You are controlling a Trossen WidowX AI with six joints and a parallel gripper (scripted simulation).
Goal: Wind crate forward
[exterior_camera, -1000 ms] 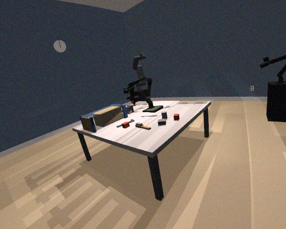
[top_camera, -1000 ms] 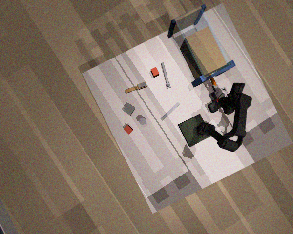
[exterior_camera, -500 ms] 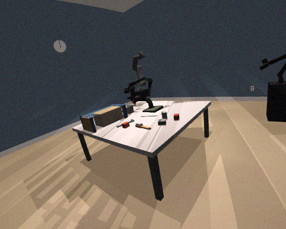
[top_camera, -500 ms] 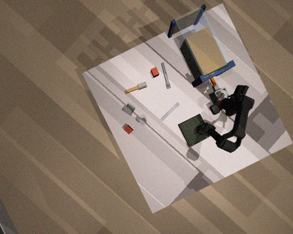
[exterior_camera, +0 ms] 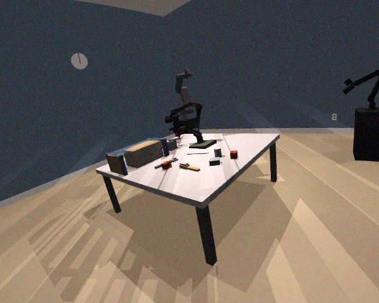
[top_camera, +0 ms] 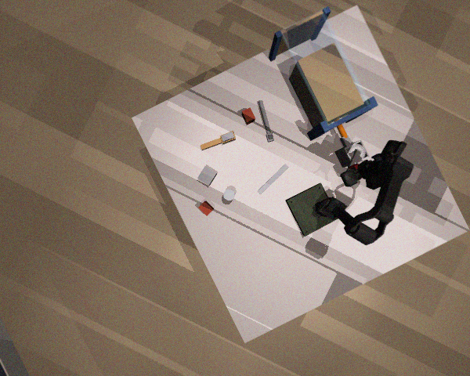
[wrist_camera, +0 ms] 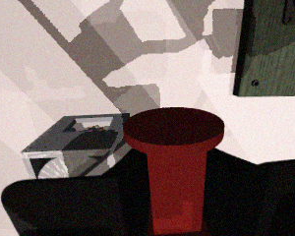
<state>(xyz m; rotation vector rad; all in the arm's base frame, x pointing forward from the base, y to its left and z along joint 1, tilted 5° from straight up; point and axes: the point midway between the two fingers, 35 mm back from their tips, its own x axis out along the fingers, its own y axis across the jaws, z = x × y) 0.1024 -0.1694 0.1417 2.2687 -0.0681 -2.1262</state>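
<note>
The grey winch is 4 cm ahead of my gripper tip, 9 cm to the right of it and 8 cm below it. Also, from my gripper tip: winch handle 2 cm ahead, 3 cm to the right, 1 cm below; then blue frame 22 cm ahead, 9 cm to the right, 1 cm below; then red knob 2 cm above.
</note>
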